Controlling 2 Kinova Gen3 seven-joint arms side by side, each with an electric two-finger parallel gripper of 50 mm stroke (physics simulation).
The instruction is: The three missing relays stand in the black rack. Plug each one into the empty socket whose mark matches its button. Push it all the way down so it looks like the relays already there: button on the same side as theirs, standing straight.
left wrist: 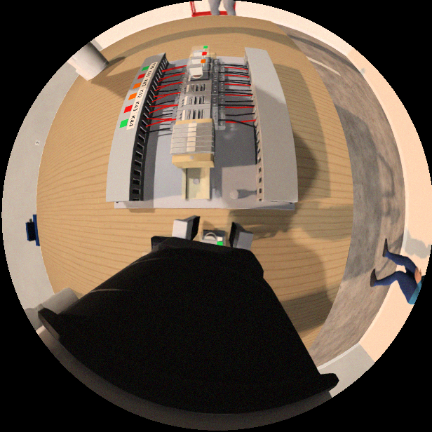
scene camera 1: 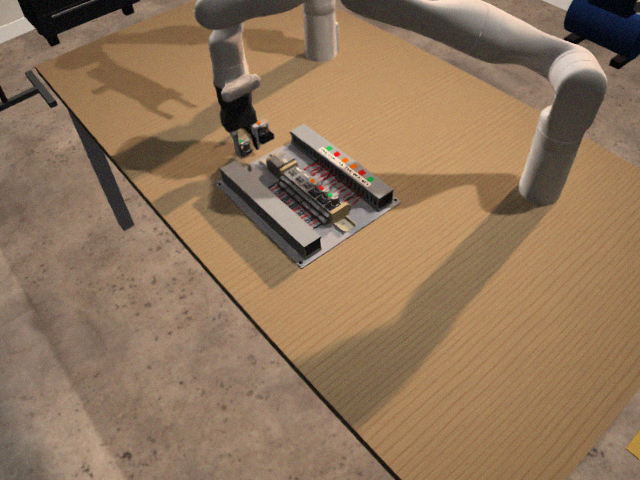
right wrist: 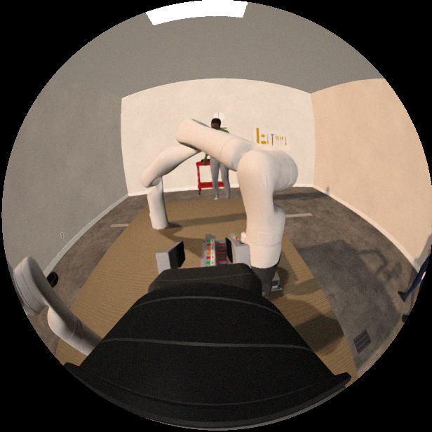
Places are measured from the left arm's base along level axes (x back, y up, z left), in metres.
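Pixels of known places: left gripper, fingertip midpoint: (scene camera 1: pixel 247 150); left arm's base at its link origin: (scene camera 1: pixel 539 190); right arm's base at its link origin: (scene camera 1: pixel 321 53).
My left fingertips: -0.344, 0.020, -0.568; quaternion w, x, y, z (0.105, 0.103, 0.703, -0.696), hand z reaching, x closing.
For each thing: its top centre in the pictures, then the offset to it from my left fingertips, as dx, dy, dz. "pt": a spot on its surface instead.
- relay with a green button, top centre: (scene camera 1: pixel 243 139) +0.004, +0.024, -0.015
- relay with an orange button, top centre: (scene camera 1: pixel 261 121) +0.074, +0.029, -0.027
- black rack at a spot on its surface: (scene camera 1: pixel 266 138) pt +0.065, -0.008, -0.007
My left gripper (scene camera 1: pixel 248 148) (left wrist: pixel 214 227) is open above the table beside the panel. A relay with a green button (scene camera 1: pixel 244 146) (left wrist: pixel 214 238) shows between its spread fingers; any contact with them cannot be told. A relay with an orange button (scene camera 1: pixel 261 128) stands at the black rack (scene camera 1: pixel 266 138), right of the fingers in the scene view. The third loose relay cannot be made out. On the panel, three empty sockets (left wrist: pixel 195 101) stand in a row with seated relays: orange (left wrist: pixel 203 61), red (left wrist: pixel 204 53) and green (left wrist: pixel 205 47). My right gripper (right wrist: pixel 204 248) is open and empty, held up away from the panel.
Two grey wiring ducts (scene camera 1: pixel 268 206) (left wrist: pixel 272 125) flank the sockets; one carries the coloured marks (scene camera 1: pixel 345 160) (left wrist: pixel 132 96). Beige terminal blocks (scene camera 1: pixel 281 163) (left wrist: pixel 192 137) stand at the row's end nearest the left gripper. Red and black wires run between sockets and ducts.
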